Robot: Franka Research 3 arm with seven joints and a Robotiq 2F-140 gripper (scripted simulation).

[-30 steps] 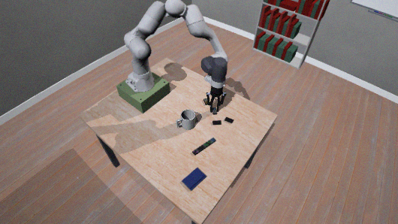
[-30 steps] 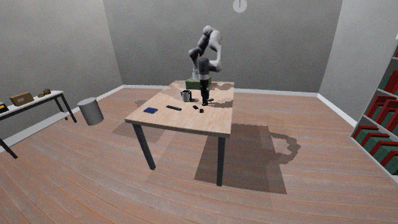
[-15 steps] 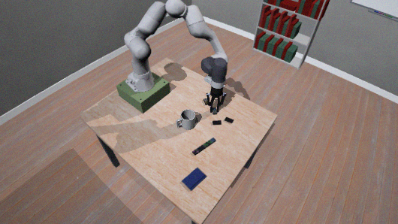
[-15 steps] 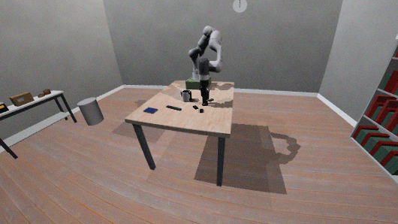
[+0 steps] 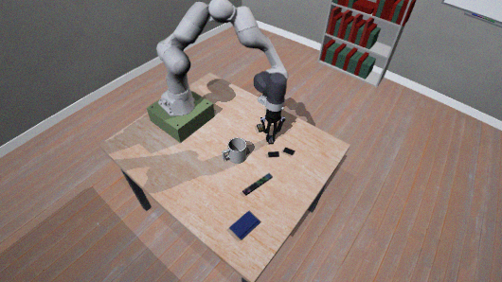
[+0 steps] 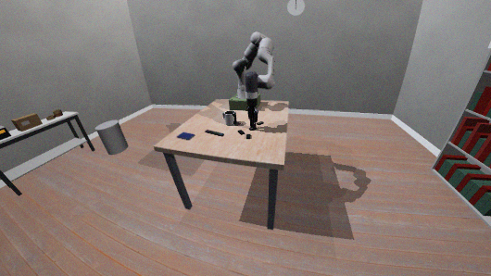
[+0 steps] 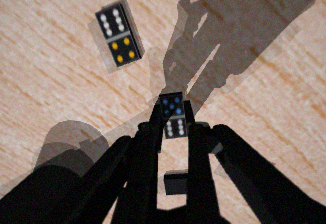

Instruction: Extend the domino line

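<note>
The black domino is 3 cm below my hand. Also, from my hand: blue book (49 cm to the right, 19 cm ahead, 3 cm below); then grey mug (21 cm to the right, 7 cm behind, 1 cm above).
</note>
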